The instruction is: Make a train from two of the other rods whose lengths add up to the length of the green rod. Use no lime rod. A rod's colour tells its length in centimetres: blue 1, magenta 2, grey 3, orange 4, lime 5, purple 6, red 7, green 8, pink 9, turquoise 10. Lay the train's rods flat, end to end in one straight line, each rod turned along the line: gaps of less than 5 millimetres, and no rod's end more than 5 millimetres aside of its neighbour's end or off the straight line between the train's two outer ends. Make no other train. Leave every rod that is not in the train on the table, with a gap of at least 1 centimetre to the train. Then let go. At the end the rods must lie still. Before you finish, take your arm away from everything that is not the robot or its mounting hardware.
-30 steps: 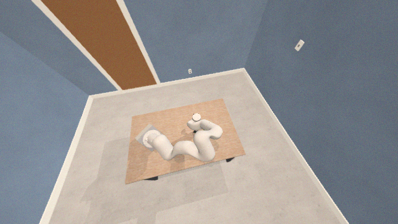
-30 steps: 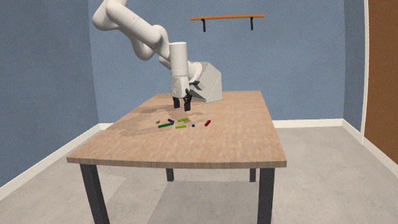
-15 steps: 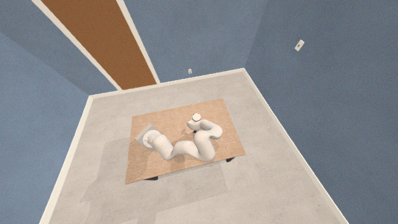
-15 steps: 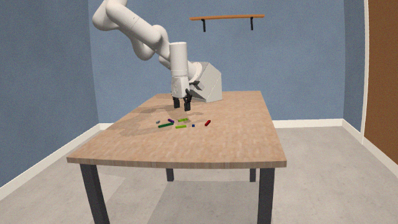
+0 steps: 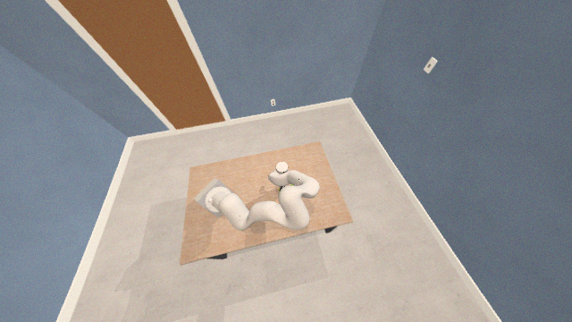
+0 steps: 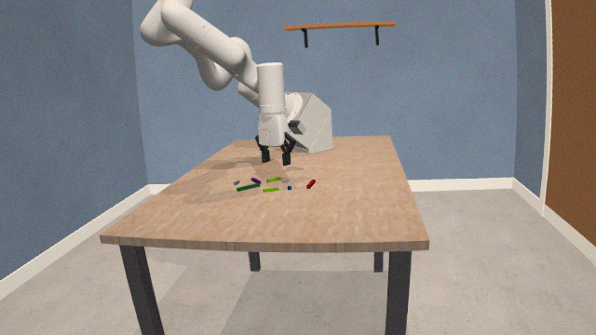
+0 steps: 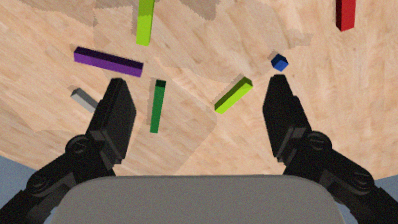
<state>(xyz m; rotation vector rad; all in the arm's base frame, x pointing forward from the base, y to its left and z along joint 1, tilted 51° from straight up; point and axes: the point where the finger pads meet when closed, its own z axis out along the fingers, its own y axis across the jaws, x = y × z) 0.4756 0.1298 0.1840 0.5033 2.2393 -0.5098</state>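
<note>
My hand is 7 cm short of the blue rod, 7 cm above it and 4 cm to the right of it. Also, from my hand: purple rod: 8 cm to the right, 7 cm below, 4 cm behind; red rod: 11 cm to the left, 7 cm below, 3 cm ahead; green rod: 9 cm to the right, 7 cm below, 4 cm ahead.
</note>
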